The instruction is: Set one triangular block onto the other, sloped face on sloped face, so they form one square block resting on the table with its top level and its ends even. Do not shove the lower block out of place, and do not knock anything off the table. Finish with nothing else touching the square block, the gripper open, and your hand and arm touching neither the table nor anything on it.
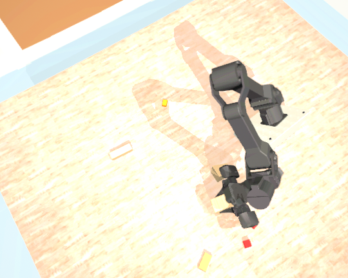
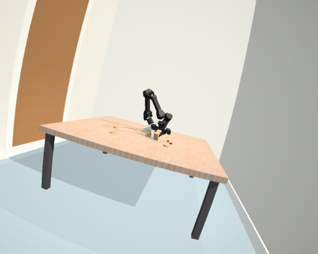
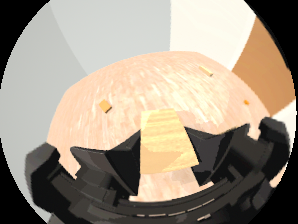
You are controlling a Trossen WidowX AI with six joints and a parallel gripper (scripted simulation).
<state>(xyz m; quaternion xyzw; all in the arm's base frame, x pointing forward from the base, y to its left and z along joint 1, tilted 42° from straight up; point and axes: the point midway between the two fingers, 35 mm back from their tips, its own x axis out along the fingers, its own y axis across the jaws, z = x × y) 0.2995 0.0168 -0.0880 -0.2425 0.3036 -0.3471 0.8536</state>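
Right now the tan triangular block is 1 cm above my gripper tip. From my gripper tip the other things lie so: orange cube (15 cm behind, 40 cm to the right, 3 cm below); flat wooden block (9 cm ahead, 36 cm to the right, 3 cm below).
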